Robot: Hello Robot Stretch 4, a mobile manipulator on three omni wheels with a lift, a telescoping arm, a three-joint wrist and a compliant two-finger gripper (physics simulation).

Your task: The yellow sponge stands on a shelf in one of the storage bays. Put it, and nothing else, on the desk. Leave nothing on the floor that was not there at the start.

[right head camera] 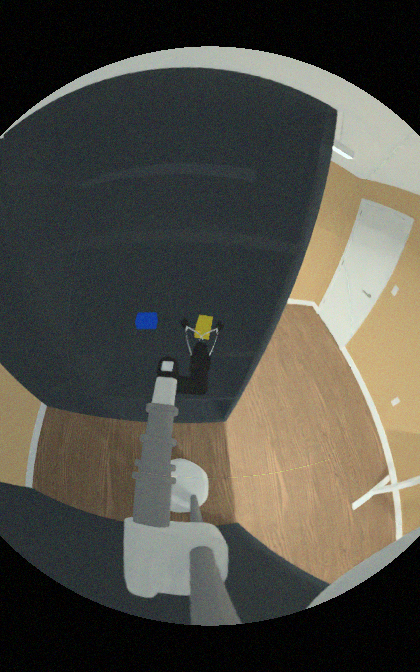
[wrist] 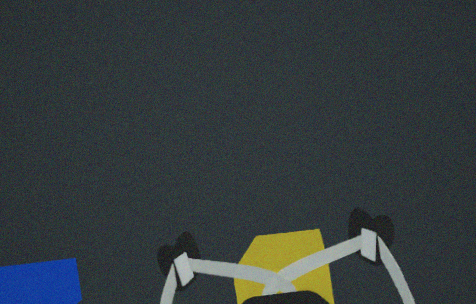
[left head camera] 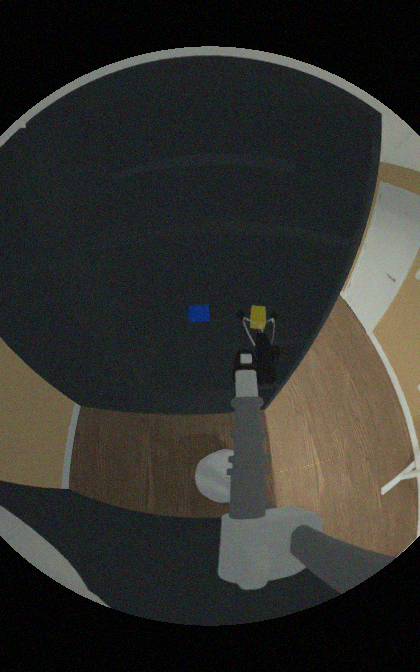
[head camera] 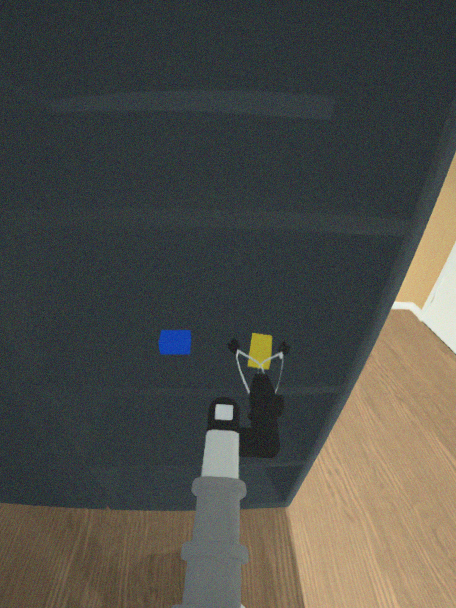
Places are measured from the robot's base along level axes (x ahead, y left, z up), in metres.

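Pixels of known places: gripper, fingertip midpoint: [wrist: 272,239] [head camera: 258,342].
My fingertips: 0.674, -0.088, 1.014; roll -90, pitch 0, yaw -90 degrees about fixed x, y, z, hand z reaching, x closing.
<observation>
Behind a point stands the place of what it marks, as x, y, z.
The yellow sponge [head camera: 260,344] {0.671, -0.095, 1.008} [left head camera: 258,313] [right head camera: 204,322] [wrist: 295,247] {0.663, -0.105, 1.008} stands on a shelf of the dark storage unit. My gripper [head camera: 259,346] {0.674, -0.088, 1.014} [left head camera: 257,315] [right head camera: 202,324] [wrist: 272,239] {0.674, -0.088, 1.014} is open, with one fingertip on each side of the sponge and a visible gap on both sides in the head view. In the wrist view the sponge's lower part is hidden behind the gripper's white finger strips and black body. The height of the fingertips relative to the sponge is hard to tell. The desk cannot be made out in these views.
A blue block [head camera: 175,342] {0.657, 0.155, 1.008} [left head camera: 199,313] [right head camera: 147,320] [wrist: 40,282] {0.658, 0.115, 1.003} stands left of the gripper on the same unit. The unit's right side panel [head camera: 387,295] {0.569, -0.338, 1.258} is close to the right of the gripper. A white door [right head camera: 367,265] and white bars [right head camera: 370,493] show at the right.
</observation>
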